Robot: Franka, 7 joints.
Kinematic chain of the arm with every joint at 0, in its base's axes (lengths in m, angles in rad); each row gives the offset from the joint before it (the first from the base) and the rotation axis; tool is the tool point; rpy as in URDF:
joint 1: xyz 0 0 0.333 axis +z
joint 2: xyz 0 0 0 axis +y
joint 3: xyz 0 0 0.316 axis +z
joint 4: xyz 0.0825 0 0 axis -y
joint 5: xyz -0.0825 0 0.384 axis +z
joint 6: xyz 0 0 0 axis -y
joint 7: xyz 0.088 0 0 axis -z
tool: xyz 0 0 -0.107 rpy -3.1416 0 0
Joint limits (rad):
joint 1: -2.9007..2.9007
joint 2: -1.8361..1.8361
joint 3: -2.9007..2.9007
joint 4: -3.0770..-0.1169
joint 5: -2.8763..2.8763
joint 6: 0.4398..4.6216
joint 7: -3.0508..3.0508
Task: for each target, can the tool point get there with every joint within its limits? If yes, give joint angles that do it. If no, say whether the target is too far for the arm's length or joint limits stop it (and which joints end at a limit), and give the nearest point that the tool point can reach.
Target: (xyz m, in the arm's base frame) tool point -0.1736 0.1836 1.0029
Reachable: yes | joints -0.5043 -0.0376 2.2516 -0.6943 -1.0854 4.2668 -2.3519
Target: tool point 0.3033 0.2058 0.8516
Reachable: yes | joints -0.2182 -0.2932 0.8377 -1.7125 0.9657 4.2126 0.6436
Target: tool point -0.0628 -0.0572 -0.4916
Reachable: no: joint limits stop it (at a limit: joint 2) | nearest point -0.0967 -0.0881 -0.3384 | short by 0.160 m
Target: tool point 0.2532 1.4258 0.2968
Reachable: no: too far | nearest point 0.1500 0.8444 0.3116 | short by 0.591 m
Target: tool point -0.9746 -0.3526 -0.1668
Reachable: no: too far | nearest point -0.7266 -0.2629 -0.0396 | short by 0.293 m
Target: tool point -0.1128 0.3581 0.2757
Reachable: yes | joints -0.1006 0.4313 2.0924 -2.7942 -1.9078 1.8338 -2.4731
